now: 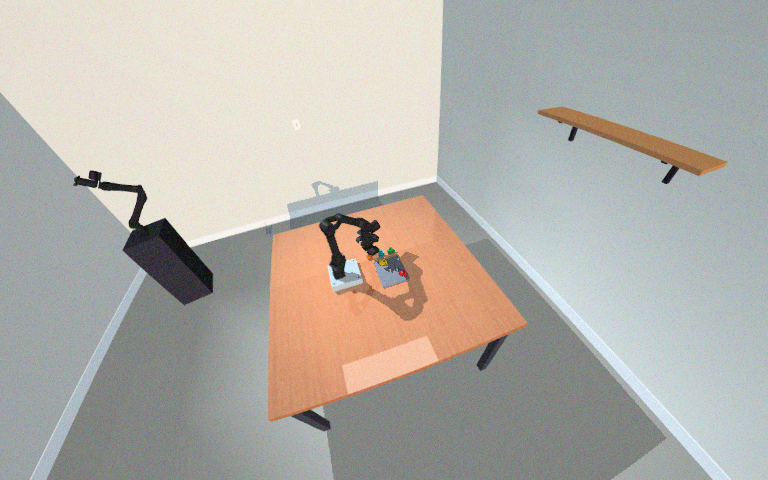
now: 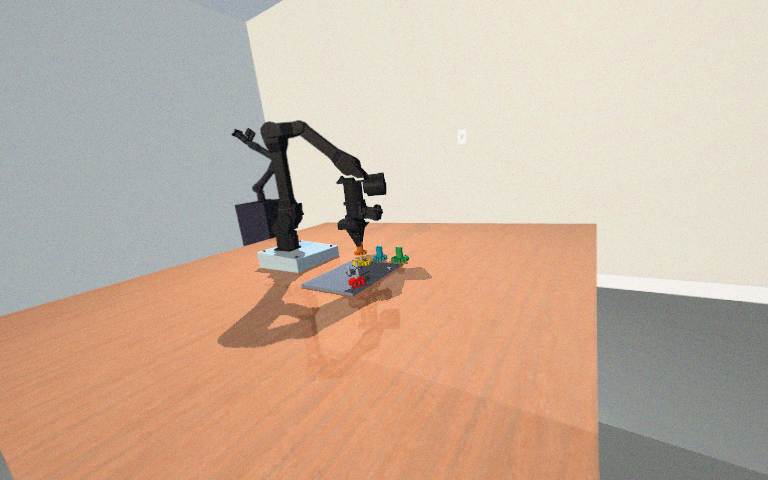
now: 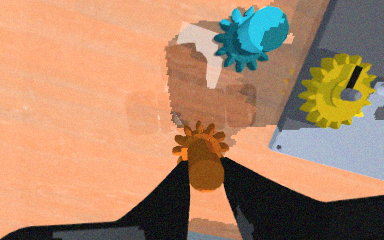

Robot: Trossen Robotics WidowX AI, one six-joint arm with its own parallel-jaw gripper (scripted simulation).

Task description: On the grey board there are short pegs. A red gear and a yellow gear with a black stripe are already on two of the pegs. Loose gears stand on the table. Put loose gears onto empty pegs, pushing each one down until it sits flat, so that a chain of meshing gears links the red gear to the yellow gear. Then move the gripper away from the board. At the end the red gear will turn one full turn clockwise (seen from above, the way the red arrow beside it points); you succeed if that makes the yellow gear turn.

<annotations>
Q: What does my gripper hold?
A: An orange gear.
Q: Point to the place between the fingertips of my gripper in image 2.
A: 359, 245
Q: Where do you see a yellow gear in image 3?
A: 325, 107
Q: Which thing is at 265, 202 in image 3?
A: My gripper.
</annotations>
